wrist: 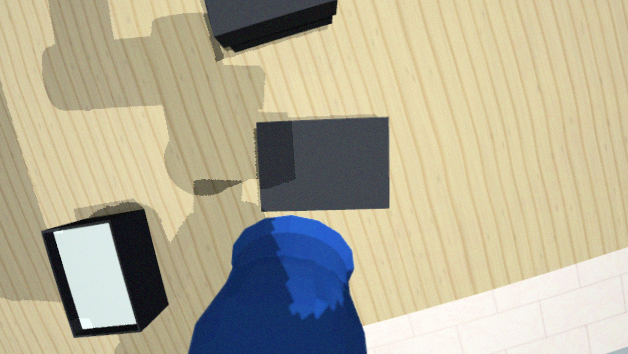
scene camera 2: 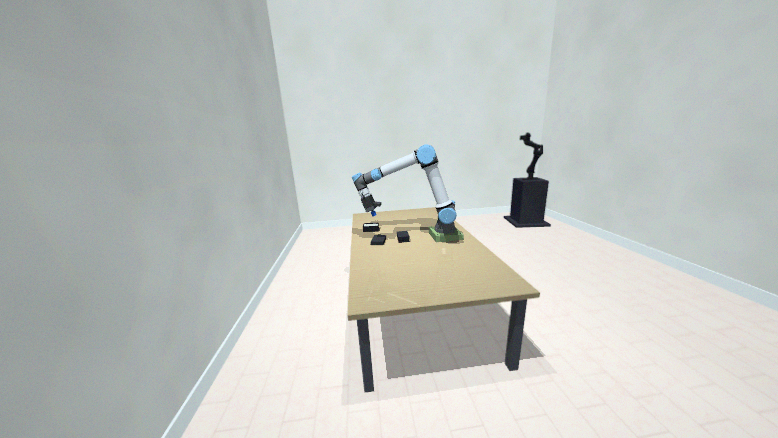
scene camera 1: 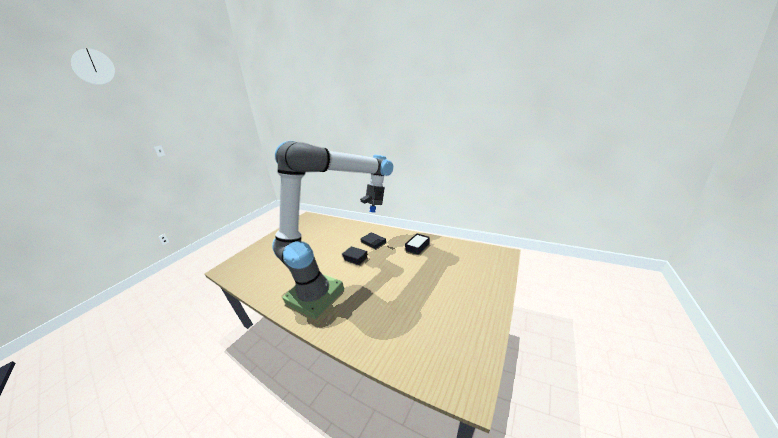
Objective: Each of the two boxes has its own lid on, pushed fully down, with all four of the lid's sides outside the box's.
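Seen in the pictures: end effector, tool point: [wrist: 292,266] [scene camera 2: 374,215] [scene camera 1: 372,211]; arm's base, origin of the base link: [scene camera 2: 444,230] [scene camera 1: 313,289].
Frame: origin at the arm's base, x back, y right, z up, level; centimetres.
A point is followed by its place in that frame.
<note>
A black open box [scene camera 1: 417,243] @[y 20.4, x -55.7, z -0.6 cm] [scene camera 2: 370,227] @[y 15.0, x -57.4, z -0.9 cm] [wrist: 95,277] @[y 19.4, x -57.4, z -0.6 cm] with a white inside stands on the table, at the lower left of the wrist view. A flat dark lid [scene camera 1: 373,239] @[y -5.9, x -48.6, z -1.9 cm] [scene camera 2: 378,239] @[y -9.3, x -49.1, z -1.9 cm] [wrist: 325,165] @[y -7.2, x -49.3, z -1.9 cm] lies top face up on the table, apart from both boxes. The other box [scene camera 1: 354,255] @[y -2.1, x -29.2, z -0.1 cm] [scene camera 2: 402,236] @[y -8.9, x -31.7, z -0.4 cm] [wrist: 272,17] @[y -4.6, x -35.3, z 0.0 cm] has a dark lid over it; a narrow lower edge shows under the lid's side, and I cannot tell if the lid is fully down. My blue suction cup [scene camera 1: 372,208] [scene camera 2: 373,213] [wrist: 292,235] holds nothing and hangs well above the table.
The wooden table [scene camera 1: 462,337] @[y 64.5, x -16.2, z -4.5 cm] [scene camera 2: 435,277] @[y -60.0, x -14.7, z -4.6 cm] [wrist: 500,150] @[y -26.6, x -50.7, z -4.5 cm] carries my green base plate [scene camera 1: 293,301] @[y -1.7, x 10.0, z -0.6 cm] [scene camera 2: 446,236] @[y -10.6, x -0.6, z -0.8 cm], with the lidded box nearest to it. The table's edge runs beyond the loose lid. A black pedestal [scene camera 2: 529,201] with a small black arm stands on the floor away from the table.
</note>
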